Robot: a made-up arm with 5 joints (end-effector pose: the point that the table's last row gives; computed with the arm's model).
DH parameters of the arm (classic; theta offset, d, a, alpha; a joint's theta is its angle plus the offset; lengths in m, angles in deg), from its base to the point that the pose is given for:
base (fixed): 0 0.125 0 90
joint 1: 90 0.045 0.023 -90
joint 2: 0 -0.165 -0.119 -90
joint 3: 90 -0.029 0.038 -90
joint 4: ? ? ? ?
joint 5: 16.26 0 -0.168 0
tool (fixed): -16.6 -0.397 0 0
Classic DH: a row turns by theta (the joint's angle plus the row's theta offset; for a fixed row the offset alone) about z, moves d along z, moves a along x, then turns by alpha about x.
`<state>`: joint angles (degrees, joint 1 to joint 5).
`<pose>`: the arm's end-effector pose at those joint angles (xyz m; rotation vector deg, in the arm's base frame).
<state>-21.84 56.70 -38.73 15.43 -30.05</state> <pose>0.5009 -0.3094 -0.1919 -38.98 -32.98 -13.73</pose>
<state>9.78 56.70 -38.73 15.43 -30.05</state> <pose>0.5927 -0.3094 0.1178 -35.12 -63.15 -24.79</pose>
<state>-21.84 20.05 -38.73 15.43 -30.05</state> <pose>0.4518 -0.1791 -0.3144 -9.70 -22.45 -34.65</pose>
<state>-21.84 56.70 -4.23 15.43 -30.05</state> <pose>0.2992 -0.4817 -0.2330 -57.91 -6.60 -28.72</pose>
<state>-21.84 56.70 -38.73 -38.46 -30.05</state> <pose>0.3970 -0.2639 -0.3083 -50.49 -11.93 36.52</pose>
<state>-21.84 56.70 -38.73 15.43 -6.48</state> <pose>0.5041 -0.3560 -0.1416 -44.82 -24.28 8.26</pose>
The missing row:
joint 4: -0.34 0 0.338 180
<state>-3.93 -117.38 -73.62 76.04 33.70</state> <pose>0.5287 0.3159 -0.0210 116.37 -5.81 -104.33</pose>
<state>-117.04 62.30 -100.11 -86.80 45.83</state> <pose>-0.3311 0.1885 -0.2908 -30.59 16.90 -163.80</pose>
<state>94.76 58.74 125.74 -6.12 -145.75</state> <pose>0.2773 -0.1937 -0.2825 26.43 -39.62 156.58</pose>
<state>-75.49 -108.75 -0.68 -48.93 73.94</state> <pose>0.4288 0.4013 -0.3383 79.90 -50.88 21.59</pose>
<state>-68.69 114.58 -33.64 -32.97 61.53</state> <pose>0.3691 -0.2618 -0.4846 39.70 -82.82 -136.94</pose>
